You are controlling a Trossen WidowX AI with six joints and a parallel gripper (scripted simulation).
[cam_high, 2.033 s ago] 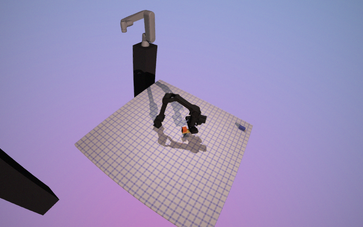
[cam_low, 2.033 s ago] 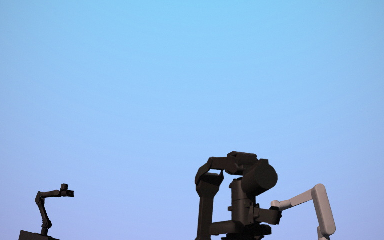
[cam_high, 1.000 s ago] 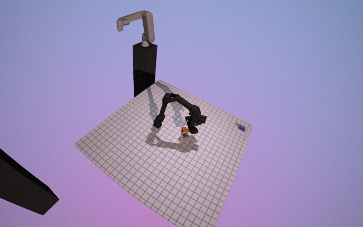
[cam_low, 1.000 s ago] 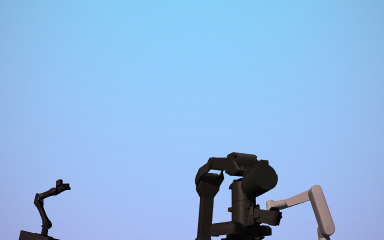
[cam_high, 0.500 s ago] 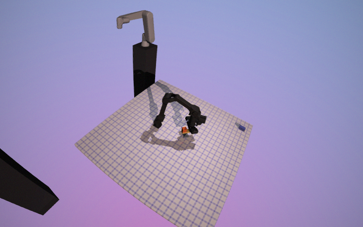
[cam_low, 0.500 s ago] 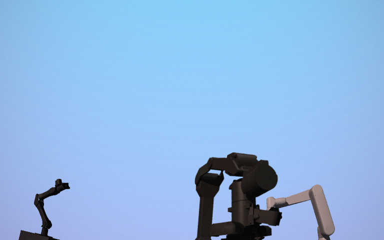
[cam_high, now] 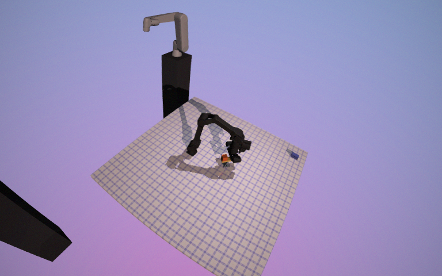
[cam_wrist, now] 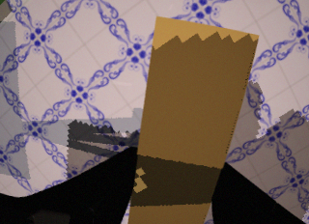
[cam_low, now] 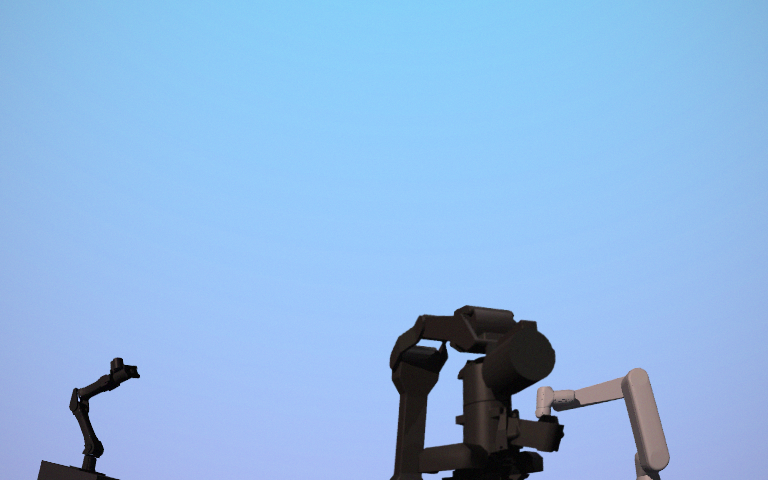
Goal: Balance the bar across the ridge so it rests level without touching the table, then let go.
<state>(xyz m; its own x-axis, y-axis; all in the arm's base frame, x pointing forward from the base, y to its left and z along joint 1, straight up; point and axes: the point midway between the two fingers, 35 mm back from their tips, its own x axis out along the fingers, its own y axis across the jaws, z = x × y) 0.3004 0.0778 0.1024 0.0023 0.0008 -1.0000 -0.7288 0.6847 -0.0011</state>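
Now: the tan-brown bar 2 cm to the right of my gripper tip, 2 cm behind it and 1 cm above it. The rest, counted from my gripper tip: green block (15 cm to the left, 7 cm behind, 5 cm below); blue block (44 cm ahead, 42 cm to the left, 5 cm below).
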